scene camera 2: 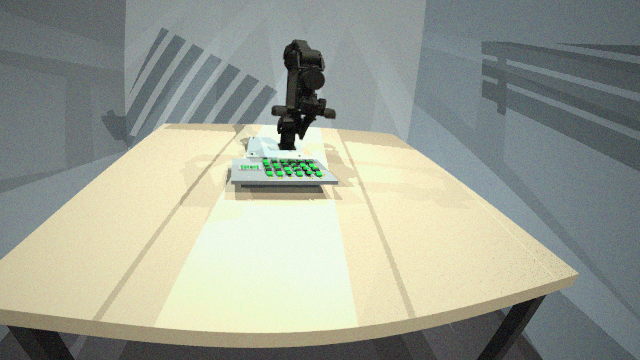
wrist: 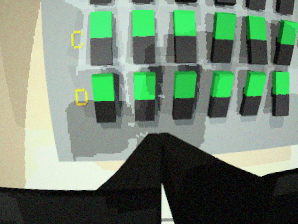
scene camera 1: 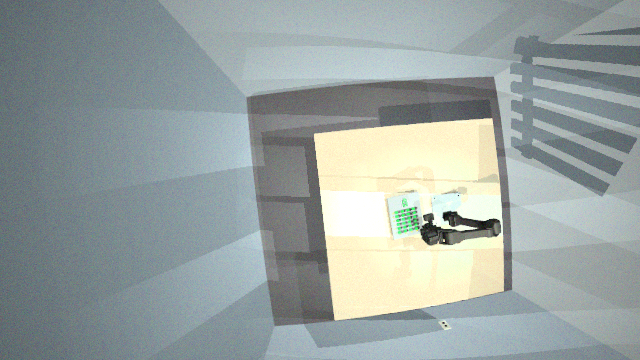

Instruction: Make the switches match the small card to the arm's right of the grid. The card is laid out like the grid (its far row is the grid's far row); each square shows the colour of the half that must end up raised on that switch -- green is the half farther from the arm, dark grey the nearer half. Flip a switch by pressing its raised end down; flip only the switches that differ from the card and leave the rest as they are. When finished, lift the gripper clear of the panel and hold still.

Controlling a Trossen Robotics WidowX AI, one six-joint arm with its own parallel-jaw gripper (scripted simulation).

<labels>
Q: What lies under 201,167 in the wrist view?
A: My gripper.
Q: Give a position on a switch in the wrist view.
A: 255,25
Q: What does my gripper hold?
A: Nothing.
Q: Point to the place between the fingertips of my gripper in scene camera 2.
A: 301,139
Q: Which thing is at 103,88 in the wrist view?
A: A switch.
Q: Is my gripper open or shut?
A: Shut.
</labels>
